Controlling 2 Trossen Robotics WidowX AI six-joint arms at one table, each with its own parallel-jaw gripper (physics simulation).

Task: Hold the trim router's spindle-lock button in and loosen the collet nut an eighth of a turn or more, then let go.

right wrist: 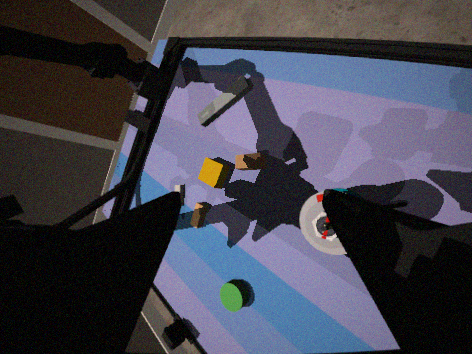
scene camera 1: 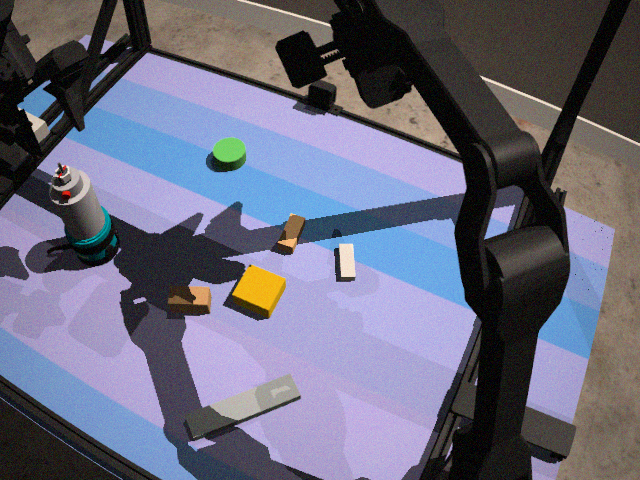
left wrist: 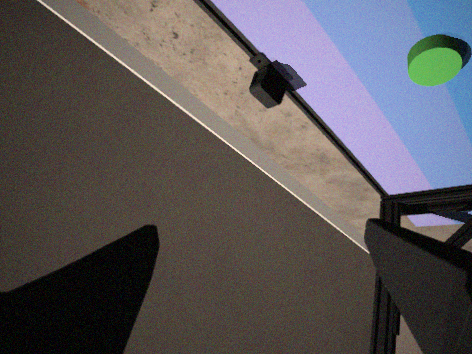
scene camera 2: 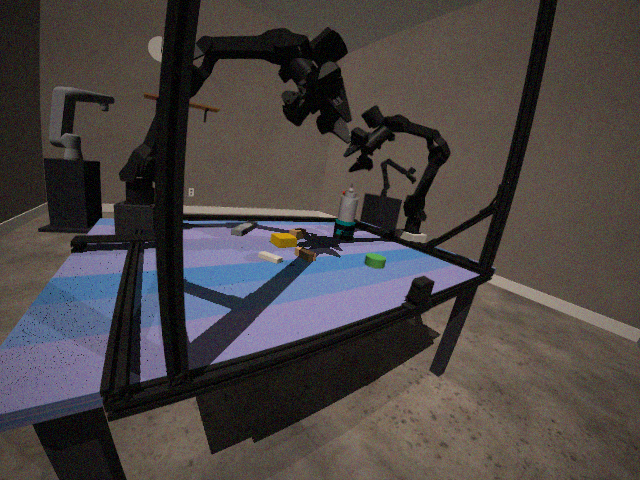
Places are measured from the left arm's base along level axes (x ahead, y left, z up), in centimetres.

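Pixels of known places: left gripper, fingertip midpoint: [left wrist: 261, 232] [scene camera 2: 349, 132]; right gripper, fingertip midpoint: [right wrist: 251, 197] [scene camera 1: 60, 144] [scene camera 2: 346, 164]; left arm's base, link origin: [right wrist: 138, 74] [scene camera 2: 139, 202]; right arm's base, link origin: [scene camera 2: 411, 231].
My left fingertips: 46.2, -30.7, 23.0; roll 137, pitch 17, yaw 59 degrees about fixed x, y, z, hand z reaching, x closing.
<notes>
For each thing: its middle in the pictures, then the offset to it from my left fingertips, as dx, dy, dz. "*": a spot on its surface instead.
- trim router, body centre: [right wrist: 335, 217] [scene camera 1: 80, 208] [scene camera 2: 347, 211] +22.1, +35.2, -20.7
- pale collet nut, surface spot: [right wrist: 317, 226] [scene camera 1: 67, 171] * +21.6, +34.7, -11.8
- yellow block, body centre: [scene camera 1: 259, 291] [right wrist: 213, 172] [scene camera 2: 283, 240] -4.4, +23.5, -29.9
- white block, body centre: [scene camera 1: 346, 262] [scene camera 2: 270, 257] [right wrist: 178, 195] -10.9, +10.5, -30.8
- long grey bar, body centre: [scene camera 1: 242, 407] [right wrist: 222, 102] [scene camera 2: 245, 227] -14.9, +38.5, -30.4
- green disc, body centre: [left wrist: 433, 61] [scene camera 1: 229, 154] [right wrist: 233, 294] [scene camera 2: 375, 260] +18.3, +7.1, -30.1
The trim router [scene camera 1: 85, 209] [scene camera 2: 347, 207] [right wrist: 309, 231] stands upright, with a grey body and teal base, at the left in scene camera 1. Its red spindle-lock button [scene camera 1: 66, 194] [right wrist: 320, 198] is on the side near the top. The pale collet nut [scene camera 1: 62, 176] [right wrist: 317, 226] is on top. My right gripper [scene camera 2: 348, 162] [right wrist: 251, 197] is open and empty above the router; in the right wrist view one finger covers part of the router's top. My left gripper [scene camera 2: 349, 130] [left wrist: 261, 232] is open and empty, higher up, facing the wall and table edge in its wrist view.
A yellow block [scene camera 1: 258, 290] [right wrist: 212, 172], two orange blocks [scene camera 1: 189, 300] [scene camera 1: 291, 233], a white block [scene camera 1: 346, 261] and a long grey bar [scene camera 1: 245, 405] lie on the table. A green disc [scene camera 1: 229, 152] [scene camera 2: 375, 260] [left wrist: 435, 66] lies farther back. Black frame posts [scene camera 2: 174, 206] stand at the table's edges.
</notes>
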